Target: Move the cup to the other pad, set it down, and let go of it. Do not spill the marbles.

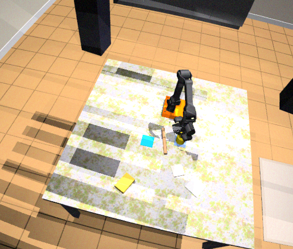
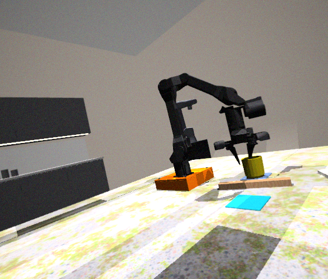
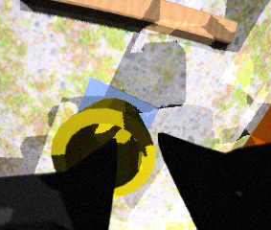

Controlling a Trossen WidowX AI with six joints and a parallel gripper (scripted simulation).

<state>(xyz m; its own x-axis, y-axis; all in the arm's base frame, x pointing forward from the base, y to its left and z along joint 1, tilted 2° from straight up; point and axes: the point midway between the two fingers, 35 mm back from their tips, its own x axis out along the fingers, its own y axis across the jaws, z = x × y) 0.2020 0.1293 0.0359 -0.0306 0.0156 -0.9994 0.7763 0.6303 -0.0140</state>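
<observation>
The yellow cup is 20 mm to the left of my gripper tip, 20 mm below it and 10 mm ahead of it. The rest, counted from my gripper tip: light blue pad (60 mm below, 20 mm to the left, 20 mm ahead); then red marble (40 mm below, 40 mm ahead, 10 mm to the left); then wooden bar (90 mm to the right, 60 mm ahead, 50 mm below).
</observation>
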